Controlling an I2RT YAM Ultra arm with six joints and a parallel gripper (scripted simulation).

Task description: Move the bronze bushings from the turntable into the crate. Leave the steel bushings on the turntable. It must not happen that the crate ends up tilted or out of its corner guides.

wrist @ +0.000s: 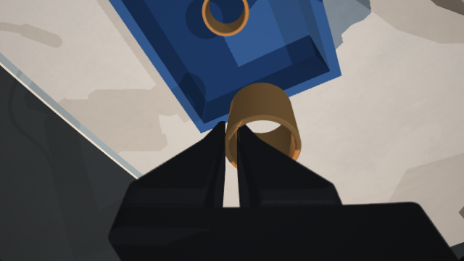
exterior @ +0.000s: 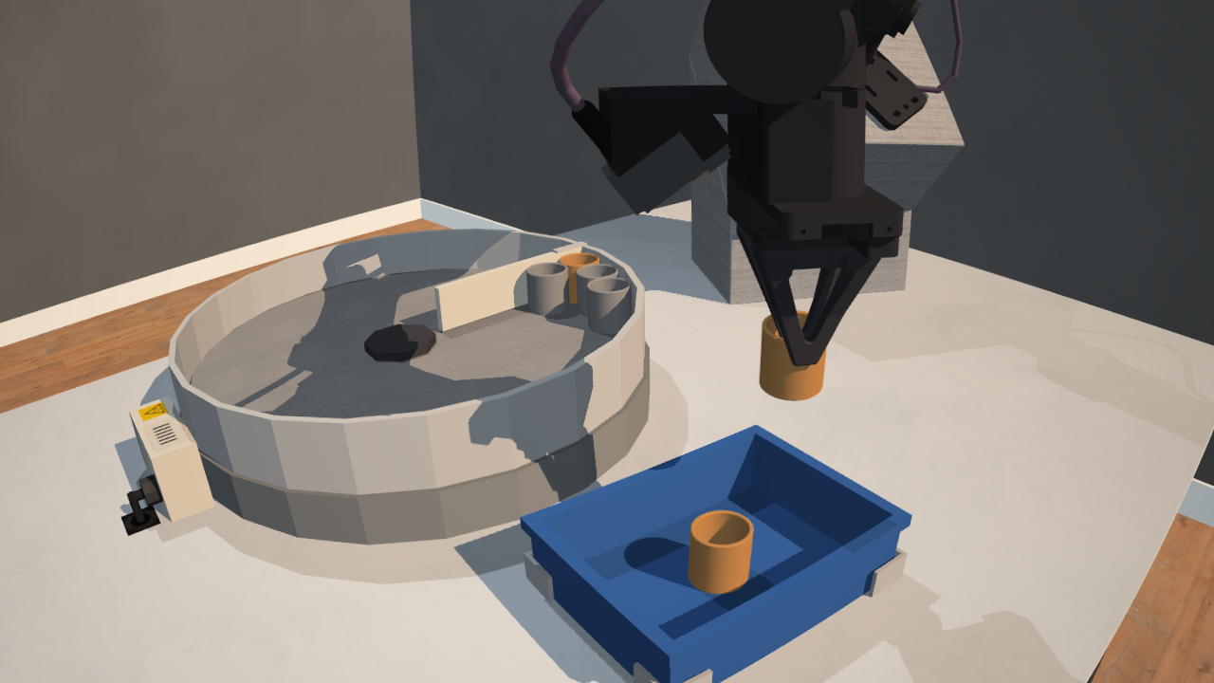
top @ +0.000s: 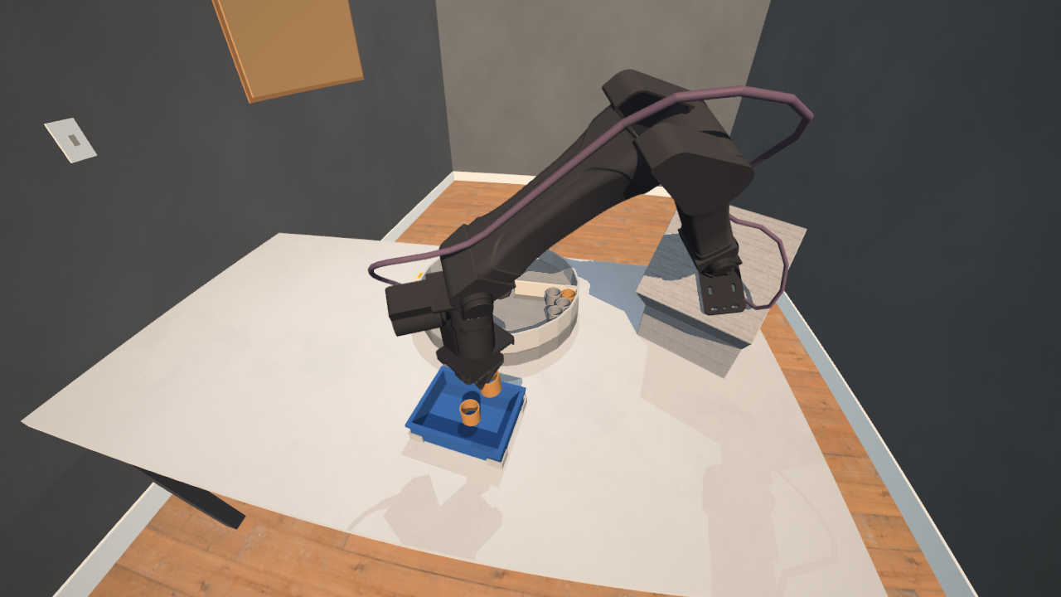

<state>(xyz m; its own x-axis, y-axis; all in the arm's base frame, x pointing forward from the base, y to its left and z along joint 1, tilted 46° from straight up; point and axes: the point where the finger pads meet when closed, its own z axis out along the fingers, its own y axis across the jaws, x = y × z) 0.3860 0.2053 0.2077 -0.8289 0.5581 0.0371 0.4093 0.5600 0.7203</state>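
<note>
Right now my hand is 130 mm above the blue crate, 40 mm short of it and 10 mm to the left of it. Also, from my hand: round turntable 360 mm to the right, 100 mm below, 100 mm ahead.
</note>
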